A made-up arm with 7 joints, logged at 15 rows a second.
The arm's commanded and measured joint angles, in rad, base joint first. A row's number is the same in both.
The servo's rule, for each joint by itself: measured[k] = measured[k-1] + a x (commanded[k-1-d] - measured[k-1]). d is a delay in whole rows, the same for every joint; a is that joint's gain. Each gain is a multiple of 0.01, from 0.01 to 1. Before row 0 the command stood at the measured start. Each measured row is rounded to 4 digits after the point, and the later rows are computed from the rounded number. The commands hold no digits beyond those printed.
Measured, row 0: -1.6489, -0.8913, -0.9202, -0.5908, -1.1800, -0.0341, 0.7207
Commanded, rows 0 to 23: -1.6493, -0.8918, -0.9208, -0.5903, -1.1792, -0.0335, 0.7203; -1.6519, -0.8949, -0.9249, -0.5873, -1.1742, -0.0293, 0.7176; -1.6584, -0.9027, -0.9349, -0.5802, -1.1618, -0.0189, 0.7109; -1.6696, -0.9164, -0.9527, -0.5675, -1.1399, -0.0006, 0.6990; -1.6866, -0.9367, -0.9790, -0.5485, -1.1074, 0.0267, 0.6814; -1.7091, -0.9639, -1.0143, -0.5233, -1.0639, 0.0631, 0.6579; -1.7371, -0.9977, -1.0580, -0.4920, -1.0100, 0.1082, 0.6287; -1.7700, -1.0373, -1.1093, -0.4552, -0.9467, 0.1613, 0.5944; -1.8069, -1.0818, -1.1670, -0.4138, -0.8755, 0.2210, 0.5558; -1.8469, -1.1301, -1.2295, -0.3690, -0.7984, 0.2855, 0.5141; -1.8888, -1.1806, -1.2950, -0.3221, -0.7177, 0.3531, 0.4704; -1.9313, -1.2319, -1.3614, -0.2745, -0.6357, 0.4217, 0.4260; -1.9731, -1.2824, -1.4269, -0.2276, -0.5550, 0.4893, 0.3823; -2.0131, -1.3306, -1.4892, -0.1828, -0.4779, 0.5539, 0.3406; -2.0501, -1.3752, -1.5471, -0.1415, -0.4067, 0.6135, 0.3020; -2.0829, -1.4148, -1.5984, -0.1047, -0.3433, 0.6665, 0.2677; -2.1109, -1.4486, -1.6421, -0.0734, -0.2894, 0.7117, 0.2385; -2.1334, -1.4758, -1.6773, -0.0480, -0.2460, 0.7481, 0.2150; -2.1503, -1.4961, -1.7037, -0.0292, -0.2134, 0.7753, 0.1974; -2.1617, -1.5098, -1.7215, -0.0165, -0.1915, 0.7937, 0.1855; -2.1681, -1.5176, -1.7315, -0.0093, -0.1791, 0.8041, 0.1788; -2.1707, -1.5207, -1.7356, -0.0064, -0.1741, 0.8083, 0.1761; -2.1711, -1.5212, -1.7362, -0.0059, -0.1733, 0.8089, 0.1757; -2.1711, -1.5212, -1.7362, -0.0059, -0.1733, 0.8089, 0.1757
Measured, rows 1 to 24: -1.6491, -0.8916, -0.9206, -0.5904, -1.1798, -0.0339, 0.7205; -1.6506, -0.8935, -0.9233, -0.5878, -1.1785, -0.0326, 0.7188; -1.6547, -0.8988, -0.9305, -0.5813, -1.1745, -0.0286, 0.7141; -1.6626, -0.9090, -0.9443, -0.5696, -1.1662, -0.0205, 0.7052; -1.6753, -0.9251, -0.9658, -0.5517, -1.1521, -0.0068, 0.6912; -1.6932, -0.9476, -0.9959, -0.5276, -1.1309, 0.0135, 0.6716; -1.7165, -0.9767, -1.0344, -0.4973, -1.1019, 0.0410, 0.6463; -1.7449, -1.0118, -1.0808, -0.4615, -1.0647, 0.0759, 0.6157; -1.7778, -1.0524, -1.1342, -0.4210, -1.0193, 0.1180, 0.5804; -1.8144, -1.0975, -1.1933, -0.3768, -0.9663, 0.1666, 0.5413; -1.8538, -1.1457, -1.2564, -0.3303, -0.9066, 0.2207, 0.4995; -1.8949, -1.1957, -1.3215, -0.2829, -0.8416, 0.2790, 0.4561; -1.9363, -1.2460, -1.3868, -0.2359, -0.7728, 0.3400, 0.4126; -1.9770, -1.2951, -1.4503, -0.1908, -0.7020, 0.4020, 0.3701; -2.0157, -1.3416, -1.5103, -0.1489, -0.6311, 0.4633, 0.3299; -2.0513, -1.3841, -1.5649, -0.1113, -0.5620, 0.5222, 0.2932; -2.0829, -1.4215, -1.6128, -0.0791, -0.4966, 0.5772, 0.2609; -2.1097, -1.4530, -1.6528, -0.0527, -0.4365, 0.6268, 0.2338; -2.1312, -1.4780, -1.6844, -0.0327, -0.3830, 0.6699, 0.2123; -2.1474, -1.4964, -1.7074, -0.0189, -0.3370, 0.7058, 0.1965; -2.1584, -1.5087, -1.7223, -0.0107, -0.2991, 0.7343, 0.1861; -2.1649, -1.5157, -1.7305, -0.0070, -0.2691, 0.7558, 0.1802; -2.1682, -1.5189, -1.7340, -0.0061, -0.2461, 0.7712, 0.1775; -2.1697, -1.5202, -1.7354, -0.0059, -0.2286, 0.7821, 0.1764
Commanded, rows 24 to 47: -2.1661, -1.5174, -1.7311, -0.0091, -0.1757, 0.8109, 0.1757; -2.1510, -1.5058, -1.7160, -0.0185, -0.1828, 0.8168, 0.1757; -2.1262, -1.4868, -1.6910, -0.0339, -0.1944, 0.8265, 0.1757; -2.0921, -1.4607, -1.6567, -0.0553, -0.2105, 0.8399, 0.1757; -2.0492, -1.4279, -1.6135, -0.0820, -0.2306, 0.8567, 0.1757; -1.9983, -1.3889, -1.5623, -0.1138, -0.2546, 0.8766, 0.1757; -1.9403, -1.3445, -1.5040, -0.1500, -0.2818, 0.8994, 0.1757; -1.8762, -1.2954, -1.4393, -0.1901, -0.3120, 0.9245, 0.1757; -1.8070, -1.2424, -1.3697, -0.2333, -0.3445, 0.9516, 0.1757; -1.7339, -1.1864, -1.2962, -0.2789, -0.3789, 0.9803, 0.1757; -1.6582, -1.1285, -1.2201, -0.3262, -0.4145, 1.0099, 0.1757; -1.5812, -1.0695, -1.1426, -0.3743, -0.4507, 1.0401, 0.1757; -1.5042, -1.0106, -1.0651, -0.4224, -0.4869, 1.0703, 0.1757; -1.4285, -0.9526, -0.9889, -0.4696, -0.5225, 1.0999, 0.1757; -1.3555, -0.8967, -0.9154, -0.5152, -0.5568, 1.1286, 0.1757; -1.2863, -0.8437, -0.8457, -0.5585, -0.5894, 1.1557, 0.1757; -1.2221, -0.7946, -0.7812, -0.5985, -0.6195, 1.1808, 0.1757; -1.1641, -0.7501, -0.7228, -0.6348, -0.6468, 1.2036, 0.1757; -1.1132, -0.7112, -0.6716, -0.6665, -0.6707, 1.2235, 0.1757; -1.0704, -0.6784, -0.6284, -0.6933, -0.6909, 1.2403, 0.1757; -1.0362, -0.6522, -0.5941, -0.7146, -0.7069, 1.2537, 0.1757; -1.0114, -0.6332, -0.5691, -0.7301, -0.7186, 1.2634, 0.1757; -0.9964, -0.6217, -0.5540, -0.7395, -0.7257, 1.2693, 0.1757; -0.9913, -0.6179, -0.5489, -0.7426, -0.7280, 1.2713, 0.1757
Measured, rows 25 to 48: -2.1678, -1.5186, -1.7327, -0.0086, -0.2159, 0.7905, 0.1760; -2.1589, -1.5112, -1.7223, -0.0170, -0.2080, 0.7981, 0.1758; -2.1416, -1.4970, -1.7029, -0.0314, -0.2047, 0.8063, 0.1757; -2.1154, -1.4759, -1.6743, -0.0517, -0.2061, 0.8160, 0.1757; -2.0803, -1.4481, -1.6366, -0.0775, -0.2120, 0.8278, 0.1757; -2.0368, -1.4138, -1.5905, -0.1084, -0.2222, 0.8420, 0.1757; -1.9857, -1.3736, -1.5369, -0.1438, -0.2365, 0.8586, 0.1757; -1.9277, -1.3282, -1.4764, -0.1832, -0.2546, 0.8777, 0.1757; -1.8637, -1.2784, -1.4102, -0.2258, -0.2762, 0.8991, 0.1757; -1.7949, -1.2250, -1.3395, -0.2709, -0.3008, 0.9226, 0.1757; -1.7224, -1.1690, -1.2655, -0.3179, -0.3281, 0.9479, 0.1757; -1.6476, -1.1113, -1.1893, -0.3658, -0.3575, 0.9746, 0.1757; -1.5716, -1.0529, -1.1123, -0.4139, -0.3886, 1.0024, 0.1757; -1.4958, -0.9947, -1.0358, -0.4612, -0.4207, 1.0307, 0.1757; -1.4214, -0.9379, -0.9612, -0.5071, -0.4534, 1.0591, 0.1757; -1.3498, -0.8833, -0.8896, -0.5508, -0.4860, 1.0871, 0.1757; -1.2821, -0.8319, -0.8224, -0.5913, -0.5180, 1.1143, 0.1757; -1.2196, -0.7845, -0.7606, -0.6283, -0.5489, 1.1402, 0.1757; -1.1632, -0.7420, -0.7054, -0.6608, -0.5781, 1.1644, 0.1757; -1.1140, -0.7051, -0.6577, -0.6884, -0.6052, 1.1864, 0.1757; -1.0728, -0.6744, -0.6183, -0.7107, -0.6296, 1.2059, 0.1757; -1.0403, -0.6505, -0.5878, -0.7272, -0.6510, 1.2226, 0.1757; -1.0170, -0.6338, -0.5668, -0.7377, -0.6689, 1.2361, 0.1757; -1.0034, -0.6246, -0.5557, -0.7419, -0.6831, 1.2463, 0.1757
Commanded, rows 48 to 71: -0.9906, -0.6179, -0.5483, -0.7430, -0.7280, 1.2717, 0.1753; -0.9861, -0.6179, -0.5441, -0.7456, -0.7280, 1.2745, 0.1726; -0.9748, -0.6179, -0.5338, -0.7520, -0.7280, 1.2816, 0.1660; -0.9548, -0.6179, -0.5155, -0.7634, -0.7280, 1.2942, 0.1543; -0.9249, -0.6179, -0.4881, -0.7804, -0.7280, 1.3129, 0.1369; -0.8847, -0.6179, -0.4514, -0.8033, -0.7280, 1.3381, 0.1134; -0.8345, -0.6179, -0.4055, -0.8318, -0.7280, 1.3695, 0.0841; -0.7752, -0.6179, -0.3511, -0.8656, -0.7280, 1.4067, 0.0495; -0.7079, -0.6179, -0.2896, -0.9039, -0.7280, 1.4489, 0.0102; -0.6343, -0.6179, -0.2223, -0.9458, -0.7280, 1.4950, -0.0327; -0.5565, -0.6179, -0.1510, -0.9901, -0.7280, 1.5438, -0.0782; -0.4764, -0.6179, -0.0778, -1.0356, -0.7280, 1.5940, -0.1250; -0.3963, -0.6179, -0.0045, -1.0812, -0.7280, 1.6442, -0.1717; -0.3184, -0.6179, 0.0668, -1.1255, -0.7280, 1.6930, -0.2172; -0.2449, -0.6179, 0.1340, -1.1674, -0.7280, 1.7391, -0.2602; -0.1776, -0.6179, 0.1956, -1.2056, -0.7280, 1.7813, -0.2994; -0.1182, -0.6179, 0.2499, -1.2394, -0.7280, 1.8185, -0.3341; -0.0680, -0.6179, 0.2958, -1.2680, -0.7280, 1.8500, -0.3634; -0.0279, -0.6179, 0.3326, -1.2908, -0.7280, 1.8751, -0.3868; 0.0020, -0.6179, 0.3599, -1.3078, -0.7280, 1.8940, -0.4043; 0.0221, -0.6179, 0.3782, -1.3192, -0.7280, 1.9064, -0.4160; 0.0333, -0.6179, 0.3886, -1.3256, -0.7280, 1.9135, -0.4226; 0.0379, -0.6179, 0.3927, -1.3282, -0.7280, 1.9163, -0.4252; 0.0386, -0.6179, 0.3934, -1.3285, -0.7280, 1.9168, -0.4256
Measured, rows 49 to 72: -0.9966, -0.6207, -0.5511, -0.7428, -0.6939, 1.2537, 0.1755; -0.9910, -0.6191, -0.5468, -0.7452, -0.7021, 1.2597, 0.1738; -0.9824, -0.6184, -0.5387, -0.7510, -0.7083, 1.2661, 0.1692; -0.9678, -0.6181, -0.5243, -0.7615, -0.7130, 1.2742, 0.1604; -0.9451, -0.6180, -0.5019, -0.7776, -0.7166, 1.2854, 0.1465; -0.9131, -0.6179, -0.4706, -0.7994, -0.7193, 1.3007, 0.1270; -0.8714, -0.6179, -0.4302, -0.8269, -0.7214, 1.3207, 0.1017; -0.8204, -0.6179, -0.3812, -0.8598, -0.7230, 1.3456, 0.0709; -0.7608, -0.6179, -0.3244, -0.8973, -0.7242, 1.3756, 0.0351; -0.6938, -0.6179, -0.2611, -0.9385, -0.7251, 1.4102, -0.0049; -0.6210, -0.6179, -0.1928, -0.9824, -0.7258, 1.4489, -0.0481; -0.5444, -0.6179, -0.1215, -1.0276, -0.7263, 1.4910, -0.0935; -0.4659, -0.6179, -0.0490, -1.0732, -0.7267, 1.5354, -0.1396; -0.3877, -0.6179, 0.0228, -1.1177, -0.7270, 1.5811, -0.1854; -0.3120, -0.6179, 0.0917, -1.1599, -0.7272, 1.6269, -0.2295; -0.2408, -0.6179, 0.1561, -1.1987, -0.7274, 1.6717, -0.2707; -0.1758, -0.6179, 0.2143, -1.2333, -0.7275, 1.7143, -0.3081; -0.1187, -0.6179, 0.2648, -1.2628, -0.7276, 1.7537, -0.3407; -0.0706, -0.6179, 0.3068, -1.2866, -0.7277, 1.7889, -0.3679; -0.0321, -0.6179, 0.3397, -1.3046, -0.7278, 1.8194, -0.3894; -0.0034, -0.6179, 0.3636, -1.3170, -0.7278, 1.8446, -0.4051; 0.0161, -0.6179, 0.3791, -1.3243, -0.7278, 1.8646, -0.4154; 0.0277, -0.6179, 0.3875, -1.3276, -0.7278, 1.8796, -0.4212; 0.0335, -0.6179, 0.3912, -1.3284, -0.7278, 1.8904, -0.4238
